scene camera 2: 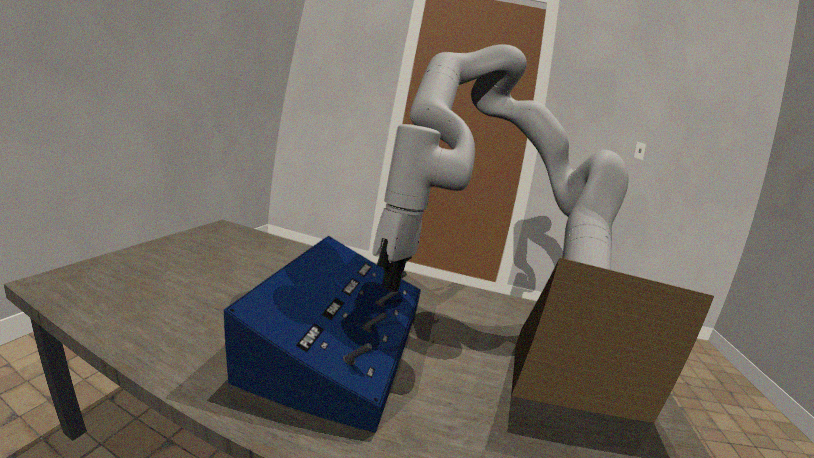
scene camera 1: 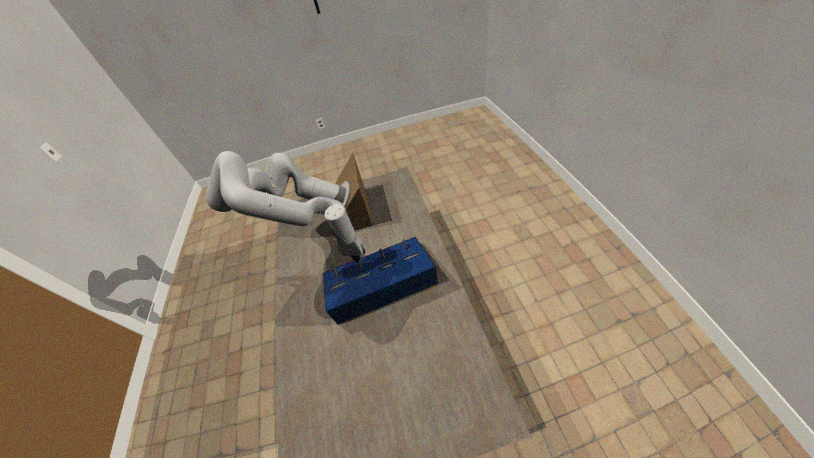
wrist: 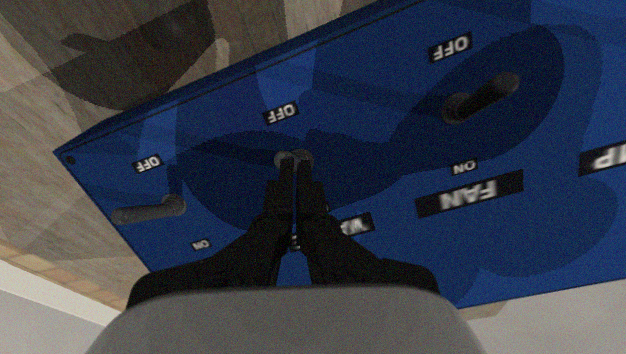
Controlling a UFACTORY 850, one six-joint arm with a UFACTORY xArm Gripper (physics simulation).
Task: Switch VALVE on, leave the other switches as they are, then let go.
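Observation:
The blue switch box stands on the table. My gripper is shut and empty, its fingertips right at the VALVE lever and partly covering it. In the wrist view that lever looks short, between its OFF label and a covered ON label; its exact tilt is unclear. The VALVE label is partly hidden in the wrist view. The FAN lever and PUMP lever stand to one side.
A fourth lever is on VALVE's other side, beside its own OFF label and ON label. A brown wooden block stands on the table near the arm's base.

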